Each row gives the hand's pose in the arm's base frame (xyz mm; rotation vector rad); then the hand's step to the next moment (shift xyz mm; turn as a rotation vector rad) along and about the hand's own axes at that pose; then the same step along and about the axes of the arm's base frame.
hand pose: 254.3 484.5 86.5 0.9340 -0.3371 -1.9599
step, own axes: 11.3 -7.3 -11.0 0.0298 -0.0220 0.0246
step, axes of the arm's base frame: 0.1 -3.9 -16.9 -0.0404 -0.0157 -0.0099
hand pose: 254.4 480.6 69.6 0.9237 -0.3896 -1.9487
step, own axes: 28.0 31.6 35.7 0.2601 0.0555 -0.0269
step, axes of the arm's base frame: -15.6 -43.7 30.1 -0.0248 -0.2460 -0.1017
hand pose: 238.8 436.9 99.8 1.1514 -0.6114 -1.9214
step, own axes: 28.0 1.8 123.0 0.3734 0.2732 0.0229
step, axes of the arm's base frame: -115.4 -23.6 45.1 -0.0153 -0.4624 0.0240
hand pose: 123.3 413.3 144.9 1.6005 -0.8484 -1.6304
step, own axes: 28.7 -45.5 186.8 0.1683 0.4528 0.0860
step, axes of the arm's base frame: -188.2 -1.8 -48.8 -0.0725 -0.3903 0.2883
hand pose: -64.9 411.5 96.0 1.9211 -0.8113 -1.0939
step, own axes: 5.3 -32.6 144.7 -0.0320 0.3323 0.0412
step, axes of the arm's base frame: -121.7 -31.9 -78.8 -0.1005 -0.1540 0.2816
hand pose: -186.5 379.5 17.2 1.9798 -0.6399 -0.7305
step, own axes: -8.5 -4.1 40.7 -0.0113 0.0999 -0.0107
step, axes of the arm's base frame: -34.1 -15.5 -18.6 -0.0150 -0.0320 0.0947
